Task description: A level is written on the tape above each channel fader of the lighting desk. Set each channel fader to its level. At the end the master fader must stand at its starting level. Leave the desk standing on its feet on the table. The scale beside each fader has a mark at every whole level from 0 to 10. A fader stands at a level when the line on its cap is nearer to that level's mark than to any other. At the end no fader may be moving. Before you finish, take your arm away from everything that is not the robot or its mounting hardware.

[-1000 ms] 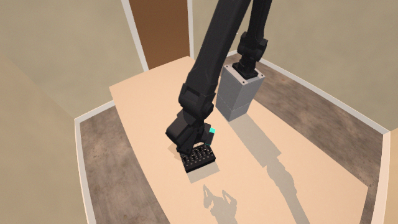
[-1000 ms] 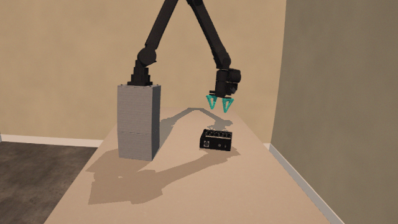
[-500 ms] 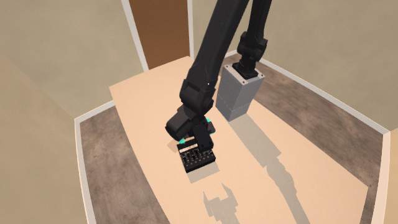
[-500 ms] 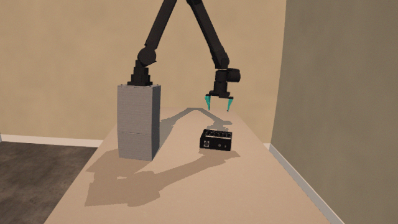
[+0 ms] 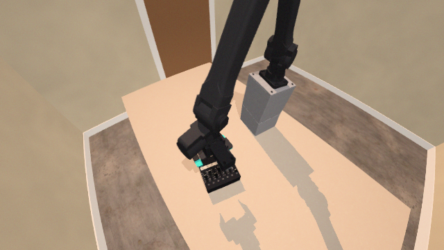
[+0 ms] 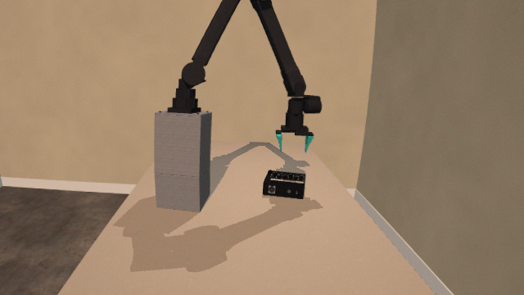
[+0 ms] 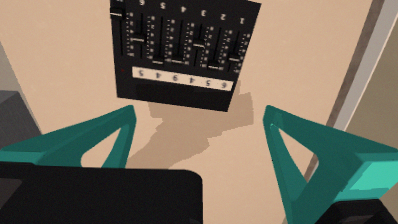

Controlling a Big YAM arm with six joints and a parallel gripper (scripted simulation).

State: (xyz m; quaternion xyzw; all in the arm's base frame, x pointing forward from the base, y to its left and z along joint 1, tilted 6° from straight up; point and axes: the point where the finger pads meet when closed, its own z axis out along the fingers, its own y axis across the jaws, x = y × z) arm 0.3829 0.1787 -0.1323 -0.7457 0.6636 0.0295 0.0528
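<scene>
My hand is 2 cm short of the channel 2 fader cap and 11 cm above it. Also, from my hand: channel 4 fader cap 2 cm behind, 11 cm below; then channel 3 fader cap 2 cm to the left, 11 cm below; then channel 1 fader cap 4 cm ahead, 1 cm to the left, 11 cm below.
</scene>
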